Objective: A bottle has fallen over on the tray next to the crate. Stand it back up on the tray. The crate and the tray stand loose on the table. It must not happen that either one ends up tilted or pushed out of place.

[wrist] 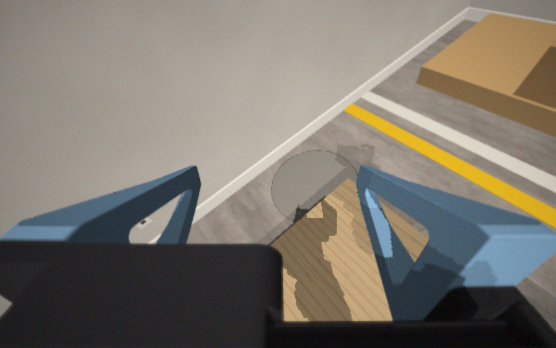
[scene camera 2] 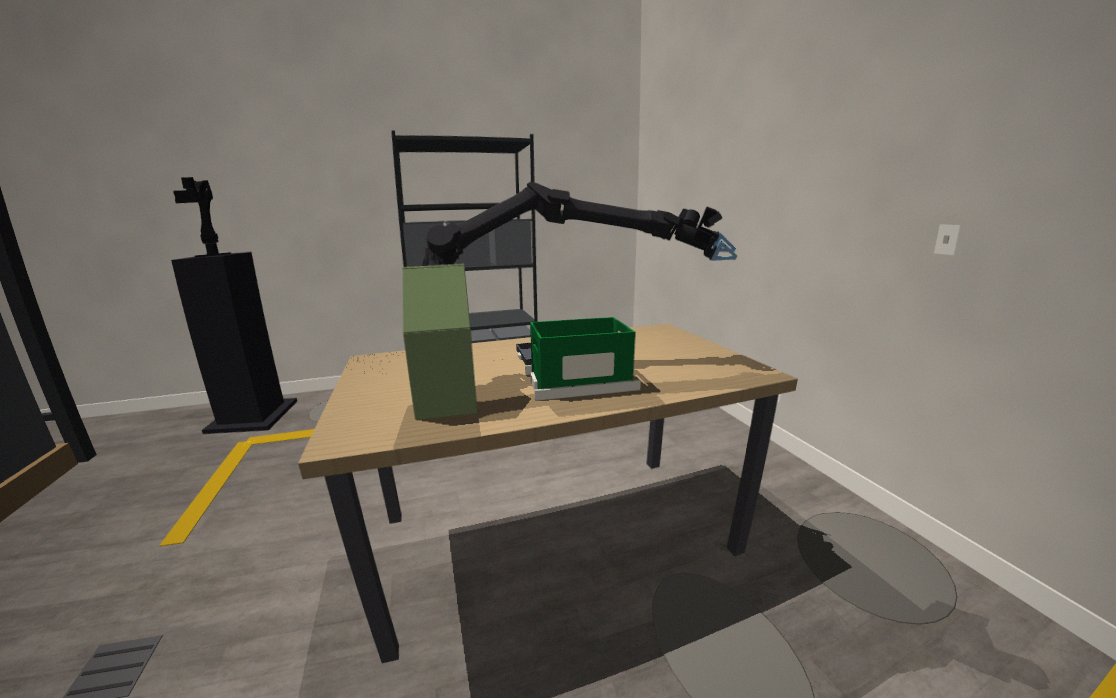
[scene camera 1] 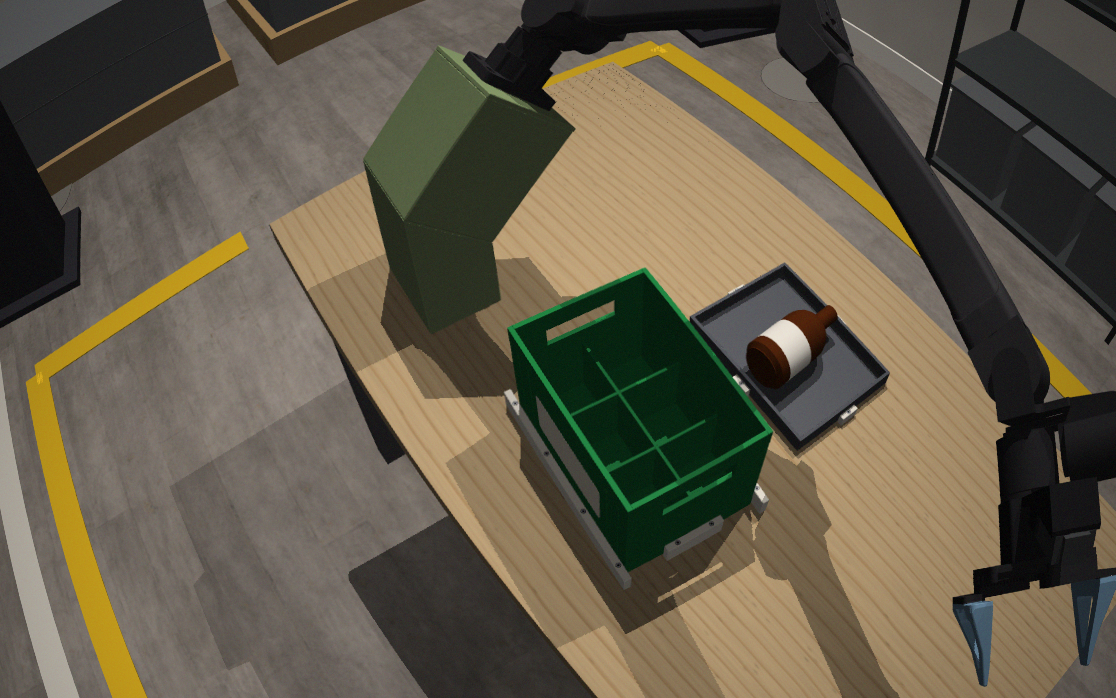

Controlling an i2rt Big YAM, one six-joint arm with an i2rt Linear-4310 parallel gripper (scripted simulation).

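Note:
Looking through scene camera 1, I see a green crate (scene camera 1: 697,414), a brown bottle (scene camera 1: 778,354) and a dark grey tray (scene camera 1: 845,367), and my own gripper (scene camera 1: 1035,675) is there with them. Scene camera 2 gives me my gripper (scene camera 2: 735,253) again, together with the crate (scene camera 2: 574,352). My gripper (wrist: 278,174) is visible from the wrist too, but the green crate is out of frame in the wrist view, and the brown bottle is out of frame in the wrist view as well.

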